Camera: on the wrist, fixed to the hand. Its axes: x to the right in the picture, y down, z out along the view.
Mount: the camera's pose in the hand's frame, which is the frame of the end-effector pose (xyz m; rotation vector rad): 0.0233 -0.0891 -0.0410 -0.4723 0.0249 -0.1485
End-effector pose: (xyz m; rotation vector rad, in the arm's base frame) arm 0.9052 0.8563 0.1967 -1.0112 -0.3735 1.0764
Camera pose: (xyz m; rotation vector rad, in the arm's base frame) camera 0.9935 0.8466 0.2443 -1.3884 -0.6927 0.8565
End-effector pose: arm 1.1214 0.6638 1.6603 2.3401 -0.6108 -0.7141
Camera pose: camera 1.1858 0.7305 1.6208 1.9612 -0.2236 -0.7957
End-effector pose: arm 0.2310 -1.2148 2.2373 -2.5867 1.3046 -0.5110
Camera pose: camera 0.2936 -1.1819 2.3092 2.6262 -1.1797 0.2403
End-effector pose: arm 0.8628 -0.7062 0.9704 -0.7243 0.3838 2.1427
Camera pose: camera 0.9364 -0.6575 0.9217 -1.0076 -0.1708 2.1005
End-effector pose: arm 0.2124 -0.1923 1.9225 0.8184 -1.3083 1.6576
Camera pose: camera 0.2835 -0.1391 1.9702 0.5893 -1.5019 1.1704
